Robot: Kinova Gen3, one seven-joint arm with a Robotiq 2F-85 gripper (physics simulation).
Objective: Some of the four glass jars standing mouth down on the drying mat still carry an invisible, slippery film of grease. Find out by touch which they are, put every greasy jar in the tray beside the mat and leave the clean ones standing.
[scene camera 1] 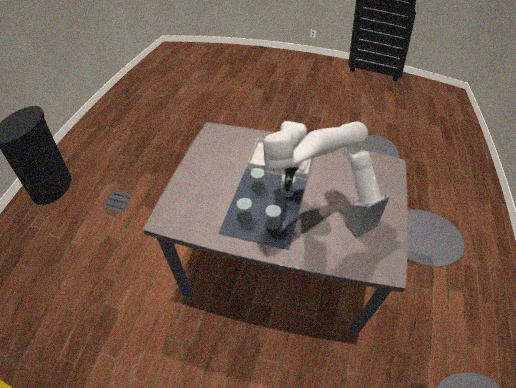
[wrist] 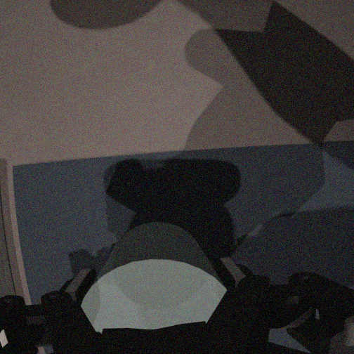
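Where they show: gripper, between the fingertips: [scene camera 1: 289,185]; arm's base, origin of its link: [scene camera 1: 370,200].
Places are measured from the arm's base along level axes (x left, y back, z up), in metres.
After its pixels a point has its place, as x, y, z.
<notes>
Four pale green glass jars stand mouth down on the dark blue drying mat [scene camera 1: 257,238] {0.134, -0.455, -0.170} [wrist: 55,200]. Three stand apart from my gripper: the back left jar [scene camera 1: 257,173] {-0.157, -0.500, -0.080}, the front left jar [scene camera 1: 244,205] {0.037, -0.525, -0.080} and the front right jar [scene camera 1: 273,212] {0.056, -0.400, -0.080}. The back right jar [scene camera 1: 284,180] [wrist: 155,300] is between my fingers, upright and partly hidden by them in the scene view. My gripper [scene camera 1: 288,189] {-0.146, -0.352, -0.126} [wrist: 156,281] points down, its pads against both sides of this jar. The pale tray [scene camera 1: 257,154] {-0.384, -0.536, -0.172} [wrist: 9,225] lies beside the mat's back edge, partly hidden behind the arm.
The table [scene camera 1: 185,200] {-0.025, -0.822, -0.173} carries the mat, the tray and the arm's base [scene camera 1: 369,215] {0.055, 0.001, -0.034} at the right. The arm reaches over the tray and the back of the mat. Its shadows fall across the mat and the right part of the table.
</notes>
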